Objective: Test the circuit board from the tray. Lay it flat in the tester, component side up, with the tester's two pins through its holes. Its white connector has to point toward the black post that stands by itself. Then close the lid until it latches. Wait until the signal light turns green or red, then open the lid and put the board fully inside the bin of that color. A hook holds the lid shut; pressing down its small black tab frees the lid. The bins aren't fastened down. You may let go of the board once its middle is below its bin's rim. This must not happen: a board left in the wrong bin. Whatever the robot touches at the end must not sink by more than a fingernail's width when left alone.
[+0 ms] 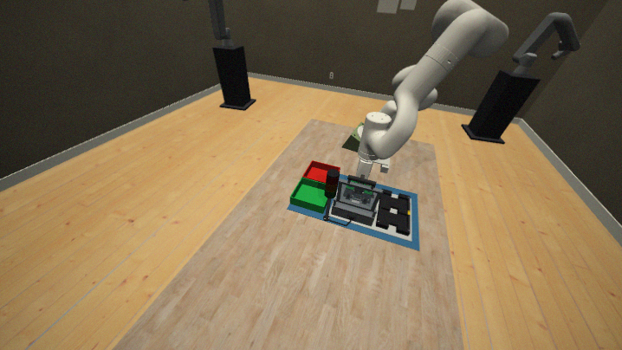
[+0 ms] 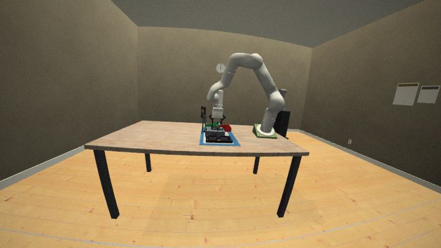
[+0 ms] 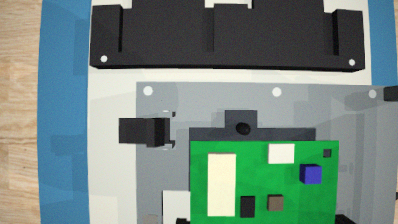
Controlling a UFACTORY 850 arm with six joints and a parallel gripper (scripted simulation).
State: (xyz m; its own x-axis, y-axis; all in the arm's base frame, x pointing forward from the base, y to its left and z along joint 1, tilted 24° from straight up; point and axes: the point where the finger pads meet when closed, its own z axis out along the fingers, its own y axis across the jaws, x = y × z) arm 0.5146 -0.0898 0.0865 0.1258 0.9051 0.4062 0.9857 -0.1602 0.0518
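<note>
The small black part is 6 cm to the left of my hand, 5 cm behind it and 3 cm below it. Also, from my hand: green bin (20 cm to the right, 10 cm below, 2 cm ahead); then tester lid (12 cm ahead, 7 cm above, 2 cm to the right); then green circuit board (right at my hand).
</note>
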